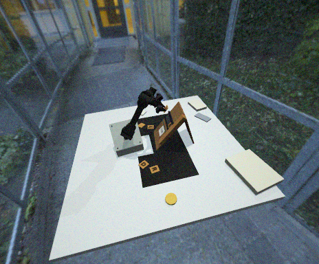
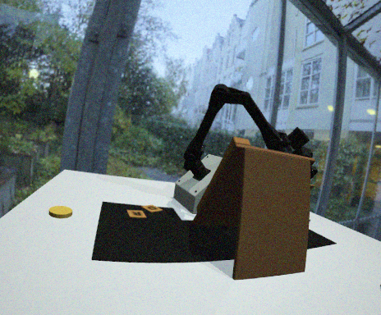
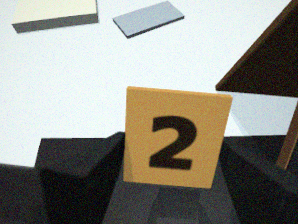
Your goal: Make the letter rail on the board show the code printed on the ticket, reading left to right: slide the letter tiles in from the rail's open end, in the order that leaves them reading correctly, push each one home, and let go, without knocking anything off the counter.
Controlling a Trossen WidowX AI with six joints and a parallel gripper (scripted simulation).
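Right now the white ticket is 100 mm behind my gripper tip, 170 mm to the right of it and 90 mm below it. The rest, counted from my gripper tip: orange tile marked l: 150 mm behind, 10 mm to the left, 170 mm below; then black mat: 170 mm behind, 200 mm to the right, 170 mm below; then orange tile marked 2: right at my gripper tip.
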